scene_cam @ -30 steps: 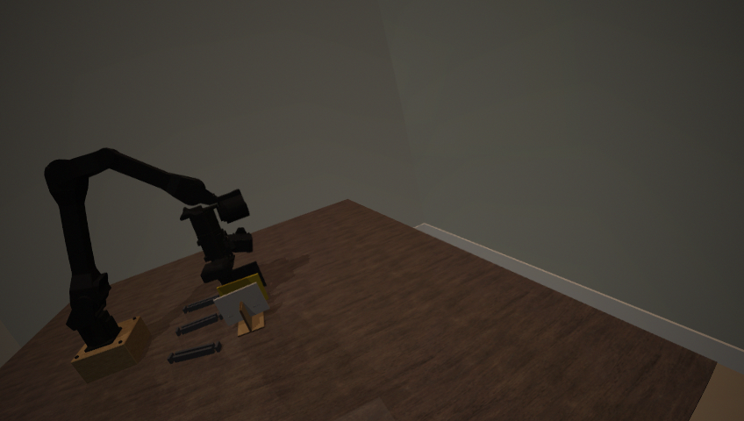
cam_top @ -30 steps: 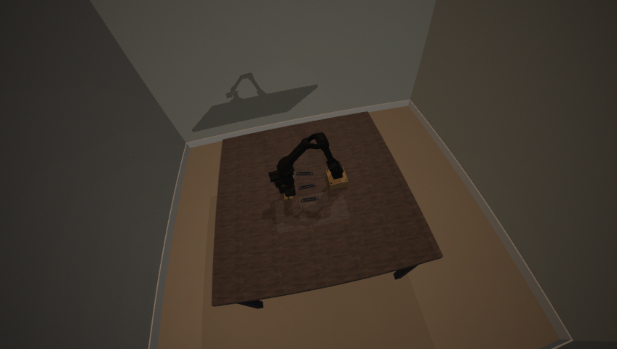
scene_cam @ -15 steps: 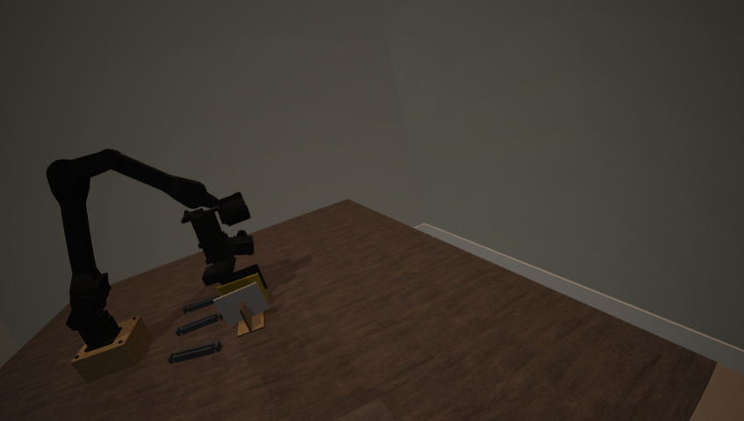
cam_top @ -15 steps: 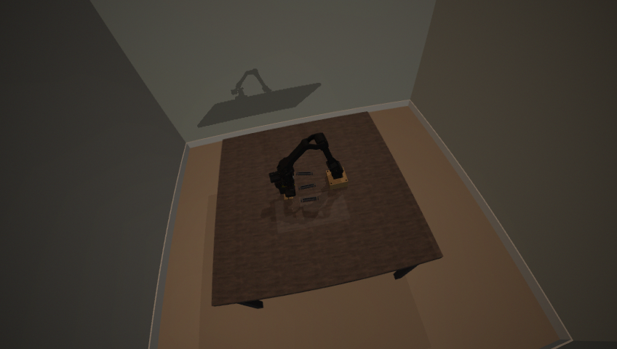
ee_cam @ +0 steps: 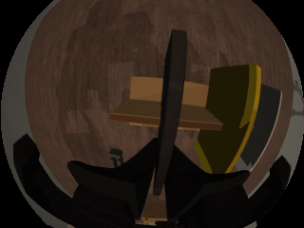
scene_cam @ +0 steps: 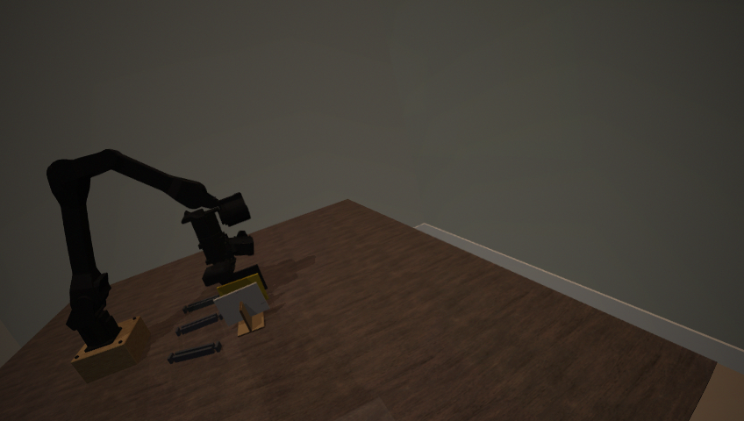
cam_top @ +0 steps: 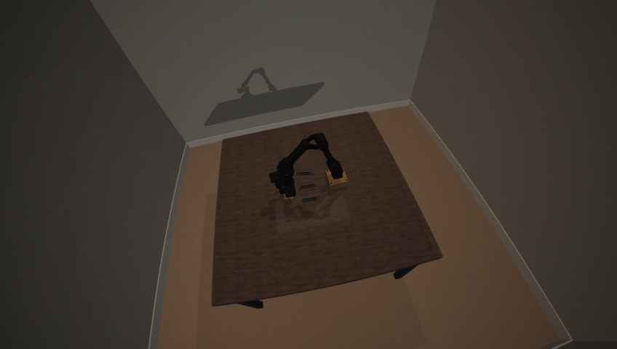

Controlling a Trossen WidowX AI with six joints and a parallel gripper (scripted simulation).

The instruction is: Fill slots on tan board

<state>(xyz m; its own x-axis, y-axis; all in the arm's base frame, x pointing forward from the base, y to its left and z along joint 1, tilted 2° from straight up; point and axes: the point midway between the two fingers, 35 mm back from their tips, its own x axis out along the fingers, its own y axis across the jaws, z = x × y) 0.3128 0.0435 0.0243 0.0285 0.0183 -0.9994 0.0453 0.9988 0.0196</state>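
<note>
The dark board is 30 mm ahead of my gripper tip and 10 mm above it. From my gripper tip the other things lie so: tan board (50 mm to the right, 30 mm ahead, 10 mm below); yellow board (50 mm to the right, 30 mm ahead).
</note>
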